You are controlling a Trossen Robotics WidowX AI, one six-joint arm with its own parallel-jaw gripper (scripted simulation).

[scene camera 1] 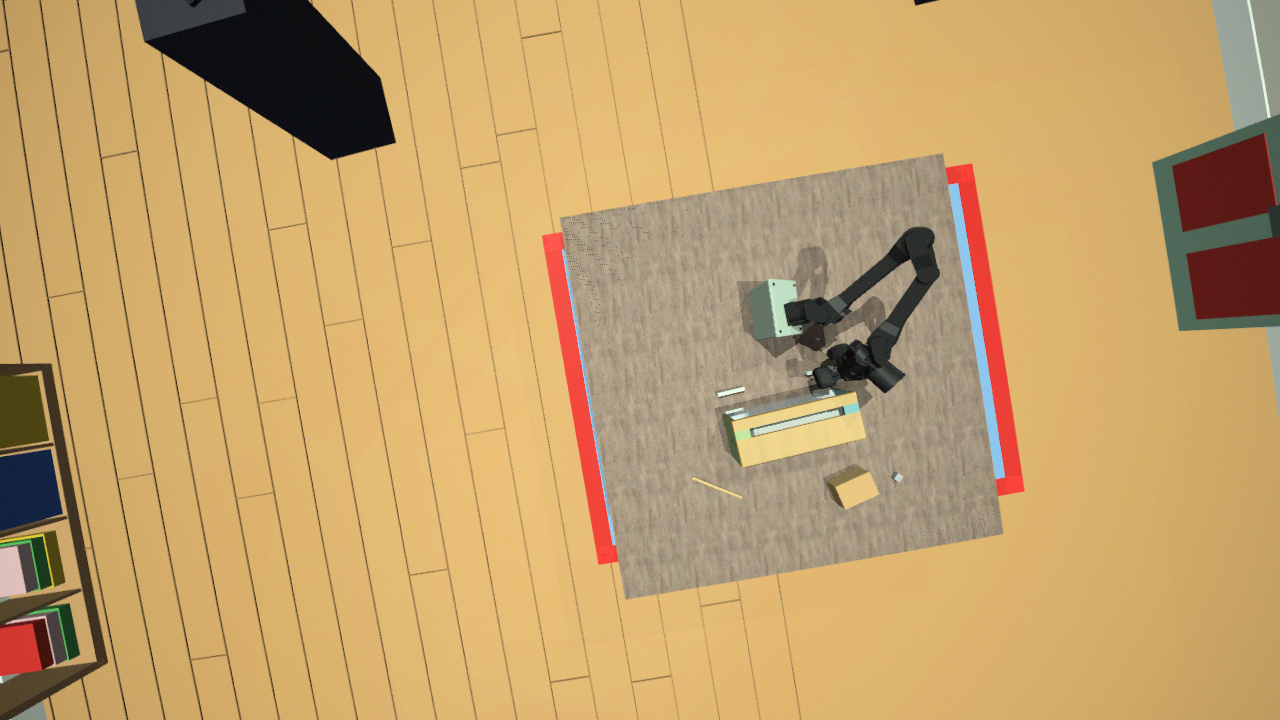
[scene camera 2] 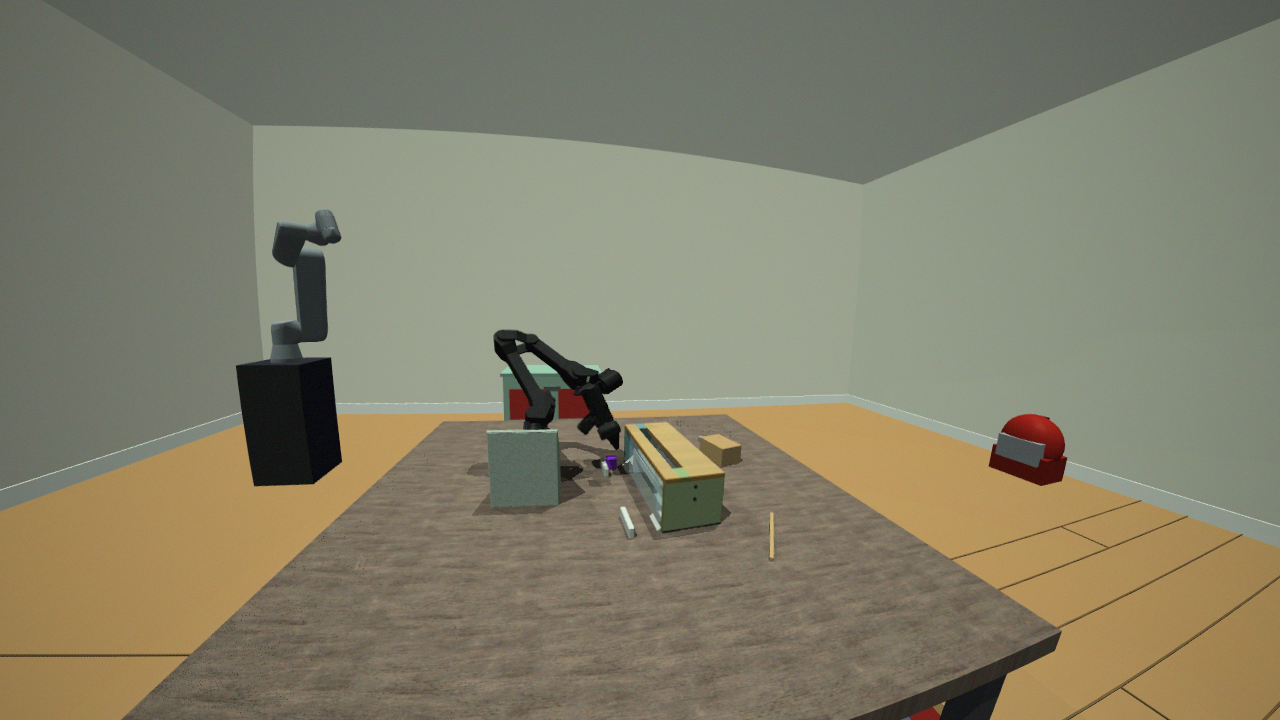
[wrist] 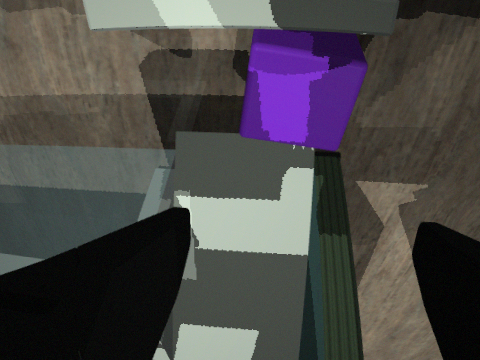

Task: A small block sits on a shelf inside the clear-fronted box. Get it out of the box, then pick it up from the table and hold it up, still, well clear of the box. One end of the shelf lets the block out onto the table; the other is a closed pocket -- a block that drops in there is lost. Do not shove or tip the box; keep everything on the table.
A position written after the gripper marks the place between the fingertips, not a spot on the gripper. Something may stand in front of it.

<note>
In view: the gripper (scene camera 1: 836, 381), a small purple block (wrist: 301, 86), a clear-fronted box (scene camera 2: 683, 488) and a tan box (scene camera 1: 852, 487).
The clear-fronted box shows as well in scene camera 1 (scene camera 1: 827, 417) and in the wrist view (wrist: 271, 263). The tan box shows as well in scene camera 2 (scene camera 2: 721, 450). The gripper shows as well in scene camera 2 (scene camera 2: 615, 445) and in the wrist view (wrist: 304, 233). The wrist view does not show the tan box: it is out of frame.
</note>
